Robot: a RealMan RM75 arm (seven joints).
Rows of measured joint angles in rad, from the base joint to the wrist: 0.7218 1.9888 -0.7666 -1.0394 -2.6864 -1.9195 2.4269; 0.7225 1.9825 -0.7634 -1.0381 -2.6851 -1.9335 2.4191; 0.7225 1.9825 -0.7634 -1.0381 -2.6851 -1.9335 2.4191; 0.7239 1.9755 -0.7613 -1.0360 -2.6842 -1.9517 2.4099; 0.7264 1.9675 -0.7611 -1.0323 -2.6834 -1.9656 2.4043; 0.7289 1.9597 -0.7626 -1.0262 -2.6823 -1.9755 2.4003; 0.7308 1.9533 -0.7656 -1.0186 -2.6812 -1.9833 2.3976; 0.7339 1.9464 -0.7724 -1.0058 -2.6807 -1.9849 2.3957; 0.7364 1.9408 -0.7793 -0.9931 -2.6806 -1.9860 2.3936; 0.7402 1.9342 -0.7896 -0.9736 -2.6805 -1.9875 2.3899; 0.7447 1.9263 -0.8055 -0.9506 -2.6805 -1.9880 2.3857; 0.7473 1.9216 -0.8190 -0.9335 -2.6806 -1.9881 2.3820
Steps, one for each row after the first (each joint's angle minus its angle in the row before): 0.0007 -0.0063 0.0032 0.0013 0.0013 -0.0140 -0.0078; 0.0000 0.0000 0.0000 0.0000 0.0000 0.0000 0.0000; 0.0014 -0.0070 0.0021 0.0021 0.0009 -0.0182 -0.0092; 0.0025 -0.0080 0.0002 0.0037 0.0008 -0.0139 -0.0056; 0.0025 -0.0078 -0.0015 0.0061 0.0011 -0.0099 -0.0040; 0.0019 -0.0064 -0.0030 0.0076 0.0011 -0.0078 -0.0027; 0.0031 -0.0069 -0.0068 0.0128 0.0005 -0.0016 -0.0019; 0.0025 -0.0056 -0.0069 0.0127 0.0001 -0.0011 -0.0021; 0.0038 -0.0066 -0.0103 0.0195 0.0001 -0.0015 -0.0037; 0.0045 -0.0079 -0.0159 0.0230 0.0000 -0.0005 -0.0042; 0.0026 -0.0047 -0.0135 0.0171 -0.0001 -0.0001 -0.0037
